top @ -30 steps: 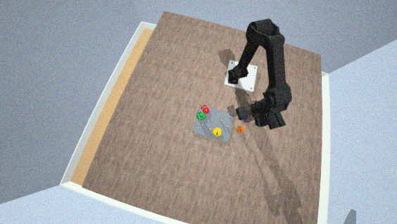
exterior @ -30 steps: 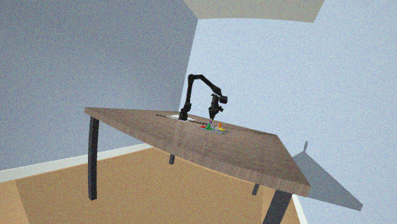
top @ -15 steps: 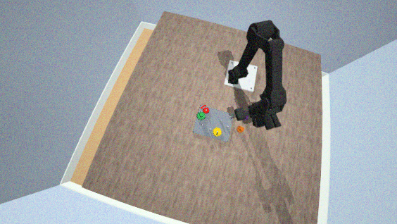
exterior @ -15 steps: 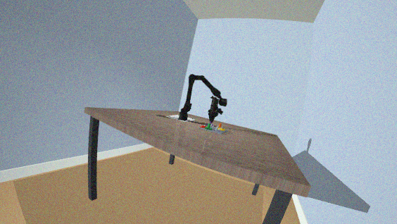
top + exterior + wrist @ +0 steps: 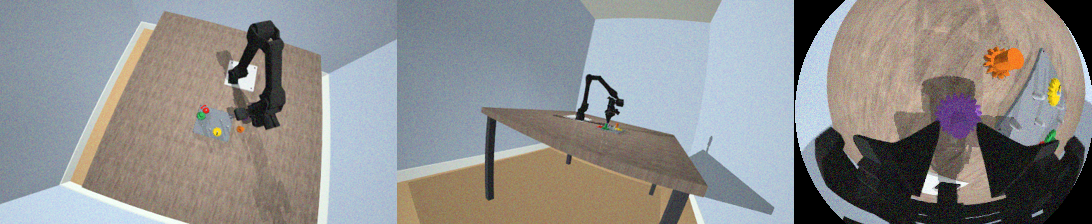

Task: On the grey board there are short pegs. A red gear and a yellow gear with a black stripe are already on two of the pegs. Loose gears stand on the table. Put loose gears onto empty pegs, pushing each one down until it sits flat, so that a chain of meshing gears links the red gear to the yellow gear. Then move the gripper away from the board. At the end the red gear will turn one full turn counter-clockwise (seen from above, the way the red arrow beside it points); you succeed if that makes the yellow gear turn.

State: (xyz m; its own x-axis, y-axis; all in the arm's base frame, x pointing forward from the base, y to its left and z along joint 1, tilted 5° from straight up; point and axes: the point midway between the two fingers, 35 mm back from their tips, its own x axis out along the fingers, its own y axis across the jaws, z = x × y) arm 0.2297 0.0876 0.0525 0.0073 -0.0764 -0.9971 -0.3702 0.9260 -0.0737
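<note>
Right now the green gear is 40 mm ahead of my gripper tip and 260 mm to the right of it. Round my gripper tip: purple gear 10 mm below; then yellow gear 120 mm ahead, 150 mm to the right, 10 mm below; then orange gear 90 mm ahead, 20 mm to the right, 10 mm below.
</note>
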